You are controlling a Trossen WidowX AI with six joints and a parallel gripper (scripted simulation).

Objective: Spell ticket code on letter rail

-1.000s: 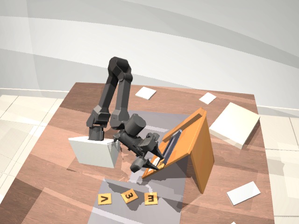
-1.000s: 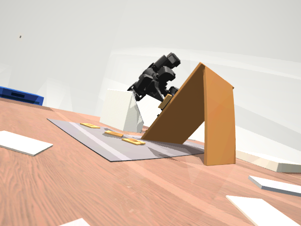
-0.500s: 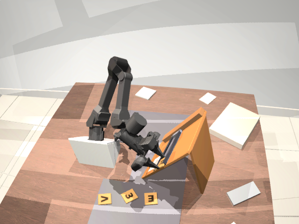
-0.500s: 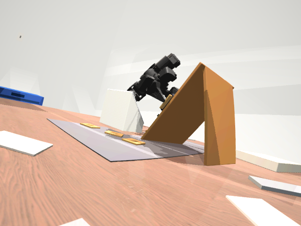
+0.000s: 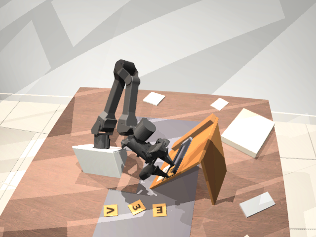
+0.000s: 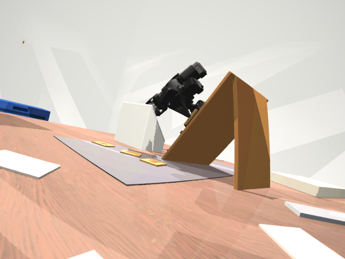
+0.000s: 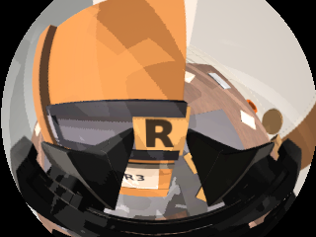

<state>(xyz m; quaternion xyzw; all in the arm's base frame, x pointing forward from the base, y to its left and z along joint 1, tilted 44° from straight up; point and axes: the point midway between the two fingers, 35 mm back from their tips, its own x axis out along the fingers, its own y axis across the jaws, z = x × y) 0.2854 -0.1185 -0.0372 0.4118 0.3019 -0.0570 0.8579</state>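
Right now my gripper tip is 80 mm above the white ticket, 50 mm to the right of it and 30 mm past it. Also, from my gripper tip: letter tile: right at my gripper tip; thick white slab: 400 mm ahead, 360 mm to the left, 140 mm below; grey mat: 150 mm below, 110 mm behind, 100 mm to the left.
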